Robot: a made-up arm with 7 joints. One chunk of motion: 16 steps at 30 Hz.
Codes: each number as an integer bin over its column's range. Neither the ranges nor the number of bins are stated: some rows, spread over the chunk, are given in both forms.
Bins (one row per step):
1: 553 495 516 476 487 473
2: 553 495 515 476 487 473
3: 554 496 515 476 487 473
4: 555 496 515 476 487 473
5: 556 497 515 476 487 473
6: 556 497 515 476 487 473
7: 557 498 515 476 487 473
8: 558 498 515 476 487 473
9: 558 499 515 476 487 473
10: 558 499 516 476 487 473
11: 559 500 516 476 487 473
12: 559 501 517 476 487 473
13: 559 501 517 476 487 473
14: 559 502 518 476 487 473
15: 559 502 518 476 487 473
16: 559 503 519 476 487 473
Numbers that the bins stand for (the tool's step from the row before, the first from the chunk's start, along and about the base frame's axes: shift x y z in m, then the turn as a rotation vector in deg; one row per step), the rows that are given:
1: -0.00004 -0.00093 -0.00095 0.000 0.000 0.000
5: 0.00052 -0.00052 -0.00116 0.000 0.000 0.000
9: 0.00089 -0.00010 -0.00116 0.000 0.000 0.000
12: 0.00108 0.00031 -0.00073 0.000 0.000 0.000
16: 0.00108 0.00072 -0.00030 0.000 0.000 0.000
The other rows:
2: -0.00004 -0.00093 -0.00116 0.000 0.000 0.000
3: 0.00015 -0.00072 -0.00116 0.000 0.000 0.000
4: 0.00033 -0.00072 -0.00116 0.000 0.000 0.000
6: 0.00052 -0.00052 -0.00116 0.000 0.000 0.000
7: 0.00071 -0.00031 -0.00116 0.000 0.000 0.000
8: 0.00089 -0.00031 -0.00116 0.000 0.000 0.000
10: 0.00089 -0.00010 -0.00095 0.000 0.000 0.000
11: 0.00108 0.00010 -0.00095 0.000 0.000 0.000
13: 0.00108 0.00031 -0.00073 0.000 0.000 0.000
14: 0.00108 0.00052 -0.00052 0.000 0.000 0.000
15: 0.00108 0.00052 -0.00052 0.000 0.000 0.000

